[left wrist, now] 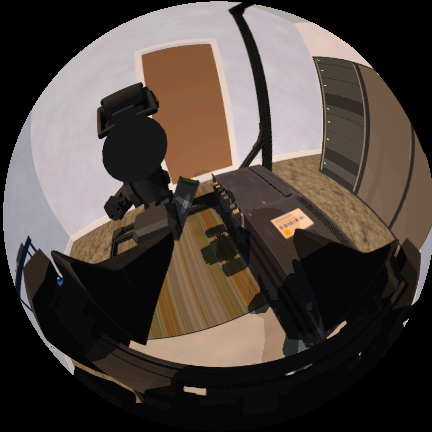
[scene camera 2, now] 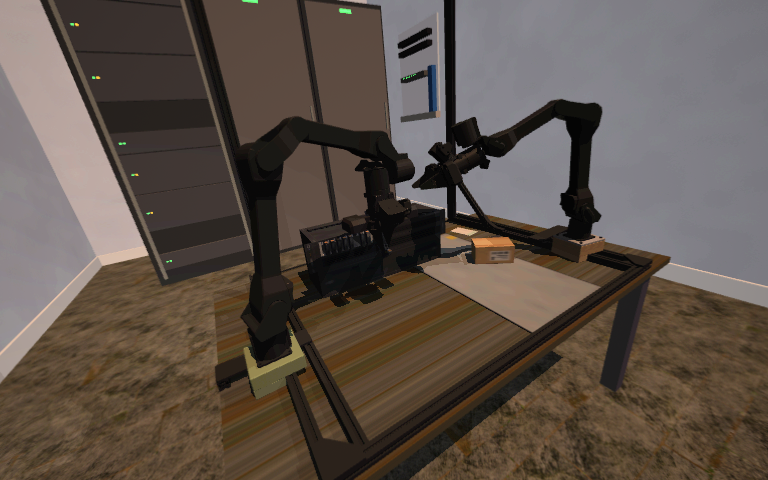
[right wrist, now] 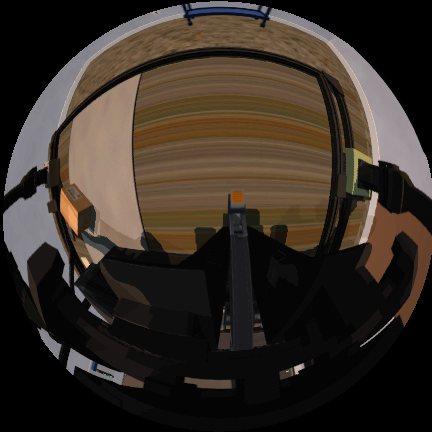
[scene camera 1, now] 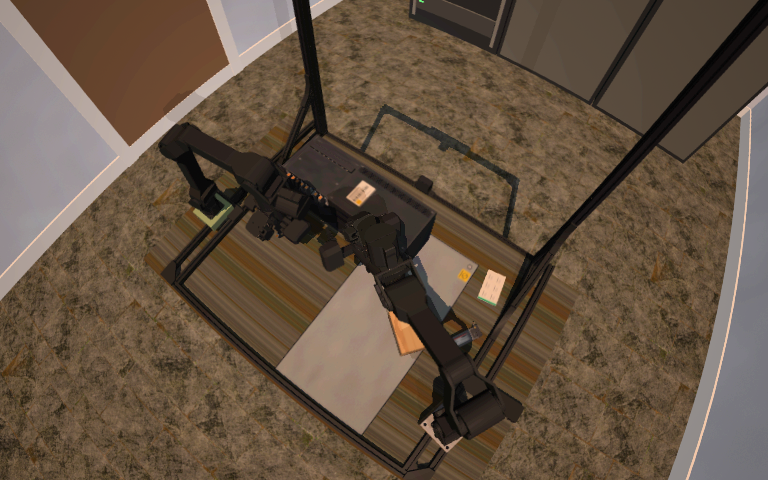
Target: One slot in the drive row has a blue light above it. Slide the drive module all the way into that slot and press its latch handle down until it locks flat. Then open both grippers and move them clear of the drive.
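Frame: origin at the left arm's base, x ahead, y left, z up, level; millimetres.
Seen in the pictures: left gripper, fingertip midpoint: (left wrist: 235, 236) (scene camera 2: 416, 187) (scene camera 1: 343, 221); right gripper, fingertip midpoint: (scene camera 2: 384, 249) (right wrist: 235, 232) (scene camera 1: 284, 229); left arm's base, origin of the base link: (scene camera 2: 578, 236) (right wrist: 45, 174) (scene camera 1: 447, 425); right arm's base, origin of the base link: (scene camera 2: 272, 351) (right wrist: 363, 174) (scene camera 1: 211, 207).
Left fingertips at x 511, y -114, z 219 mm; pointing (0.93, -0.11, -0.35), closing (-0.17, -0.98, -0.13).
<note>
Pixels of each thing's top centre, then the offset from my left fingertips to it. "pt": a spot on its surface instead. Level surfaces: height alone.
- black drive chassis, surface spot: (left wrist: 260, 187) (scene camera 1: 329, 169) pt dx +203, dy -105, dz -105 mm
- orange-brown box, middle of its top: (scene camera 1: 409, 328) (right wrist: 67, 211) (scene camera 2: 492, 242) dx -259, dy +11, dz -219 mm
- grey mat, its level: dz -279 mm
- white card, middle of its top: (scene camera 1: 492, 287) (scene camera 2: 463, 231) dx -334, dy -267, dz -279 mm
The black drive chassis (scene camera 1: 322, 164) (scene camera 2: 317, 266) (left wrist: 260, 187) stands at the table's back; its drive row (scene camera 2: 345, 244) (left wrist: 227, 202) has orange-marked drives. No blue light can be made out. My right gripper (scene camera 2: 386, 242) (right wrist: 235, 232) is in front of the row, shut on the long, dark drive module (left wrist: 185, 202) (right wrist: 241, 285). In the left wrist view the module is tilted and apart from the row. Its orange tab (right wrist: 237, 197) points away from the chassis; the latch angle is unclear. My left gripper (scene camera 2: 421, 183) (left wrist: 235, 236) is open and empty, above the chassis's right part.
An orange-brown box (scene camera 1: 404, 336) (scene camera 2: 492, 250) (right wrist: 76, 210) sits on the grey mat (scene camera 1: 339, 350) (scene camera 2: 521, 294) (right wrist: 102, 150), right of the chassis in the scene views. A white card (scene camera 1: 491, 286) lies farther right. Black frame rails (scene camera 1: 226, 328) edge the table.
</note>
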